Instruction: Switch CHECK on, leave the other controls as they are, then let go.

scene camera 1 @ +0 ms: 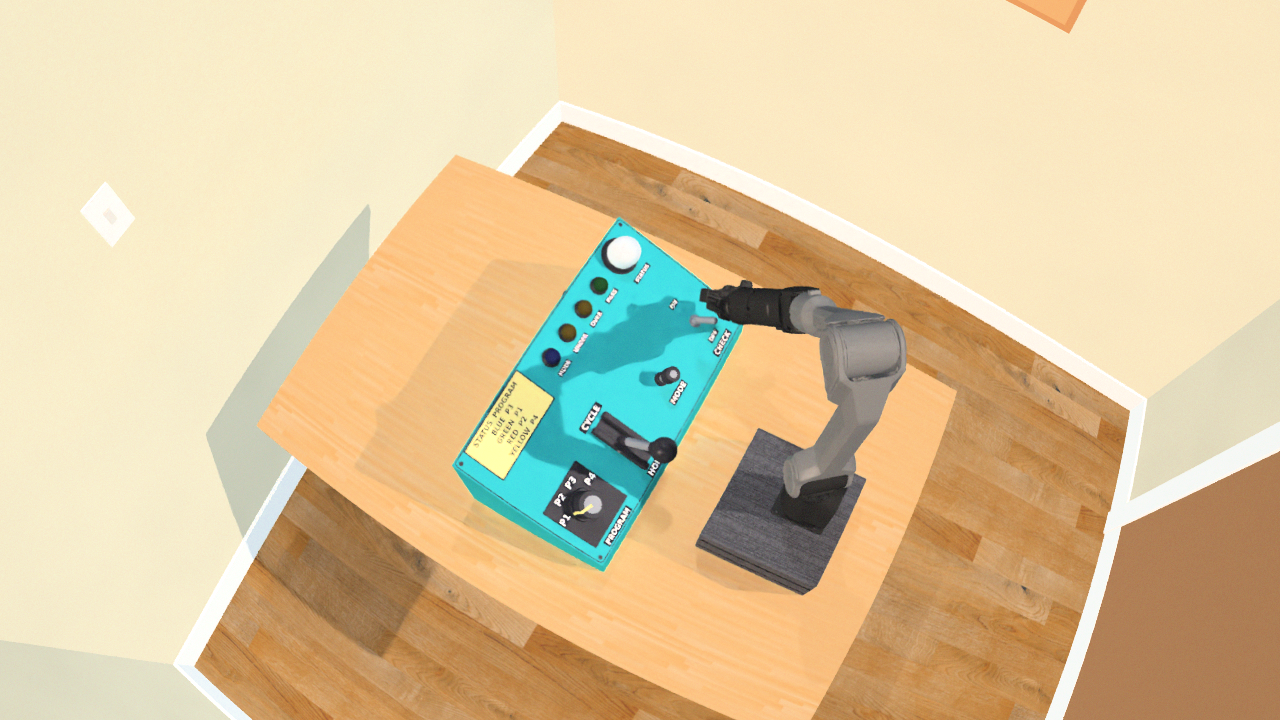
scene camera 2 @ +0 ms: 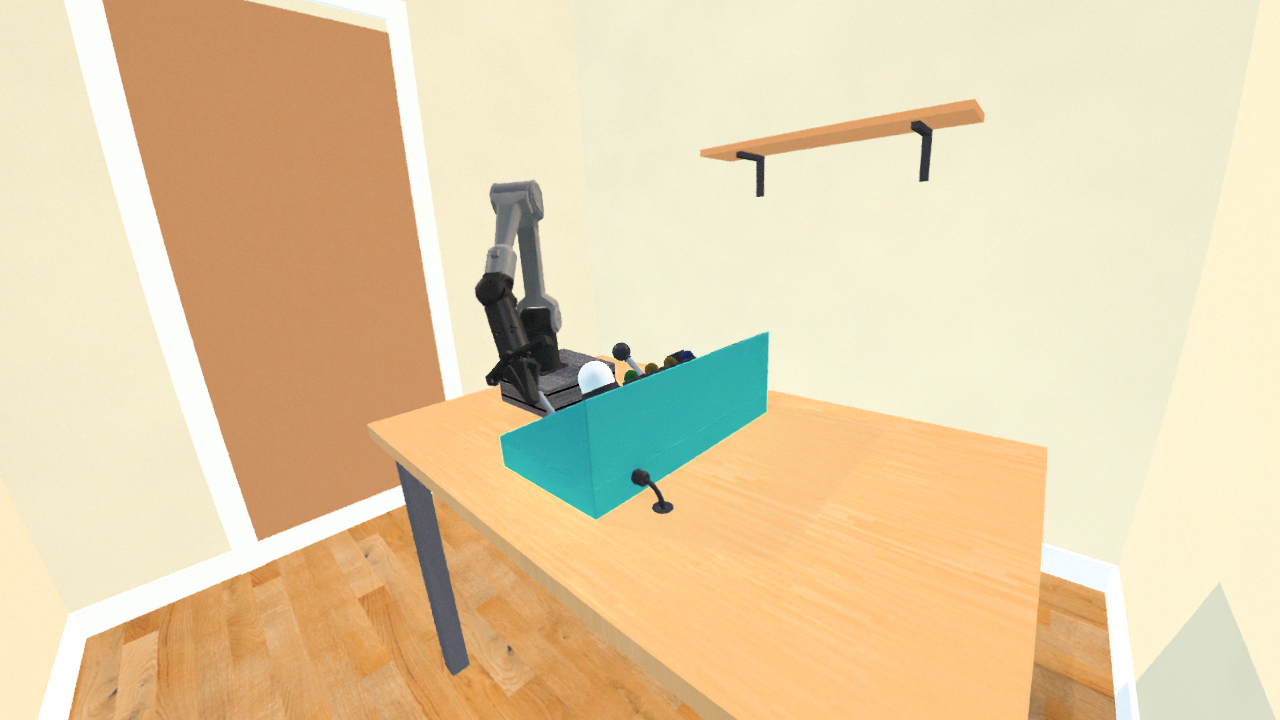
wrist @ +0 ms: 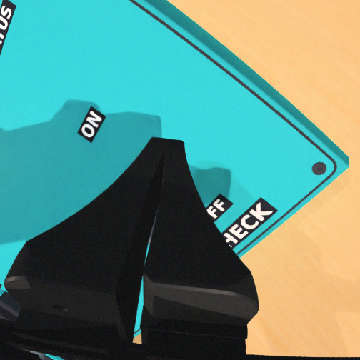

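Note:
The teal control panel (scene camera 1: 664, 268) (scene camera 2: 684, 429) (wrist: 225, 95) stands on the table. Its CHECK switch (scene camera 1: 702, 320) (scene camera 2: 546, 404) is a grey toggle between the ON label (scene camera 1: 674, 303) (wrist: 91, 124) and the OFF label (scene camera 1: 713, 334) (wrist: 217, 207). In scene camera 1 the lever points right and appears to lean to the OFF side. The fingers hide it in the wrist view. My gripper (scene camera 1: 705, 296) (scene camera 2: 537, 399) (wrist: 165, 157) is shut and empty, with its tips over the panel close to the lever on the ON side. I cannot tell whether they touch it.
The MODE switch (scene camera 1: 667, 375), the CYCLE lever (scene camera 1: 661, 449) (scene camera 2: 621, 351) and the PROGRAM knob (scene camera 1: 589, 504) are on the same panel. The white status lamp (scene camera 1: 622, 253) (scene camera 2: 595, 377) rises at its far corner, beside several small dark lamps. The arm's dark base block (scene camera 1: 751, 501) stands nearby.

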